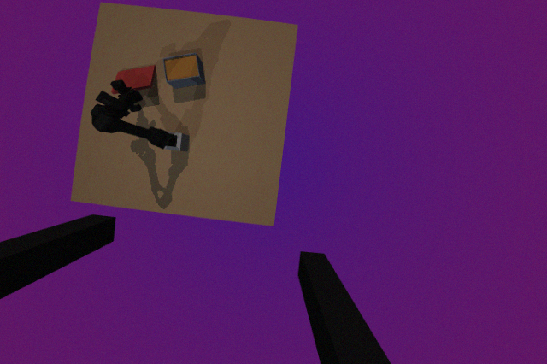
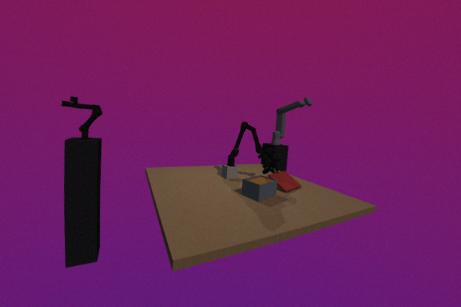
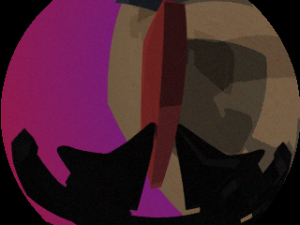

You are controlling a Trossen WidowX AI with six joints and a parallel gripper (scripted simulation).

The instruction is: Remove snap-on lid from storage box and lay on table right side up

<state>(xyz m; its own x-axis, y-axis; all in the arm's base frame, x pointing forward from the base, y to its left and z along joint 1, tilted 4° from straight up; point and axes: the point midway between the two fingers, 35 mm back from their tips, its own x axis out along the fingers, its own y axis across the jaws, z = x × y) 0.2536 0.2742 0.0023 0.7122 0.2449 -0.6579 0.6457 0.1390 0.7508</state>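
The red lid is 7 cm ahead of my gripper tip, 3 cm below it and 2 cm to the left of it. The rest, counted from my gripper tip: blue-grey storage box (29 cm to the right, 15 cm ahead, 3 cm below).
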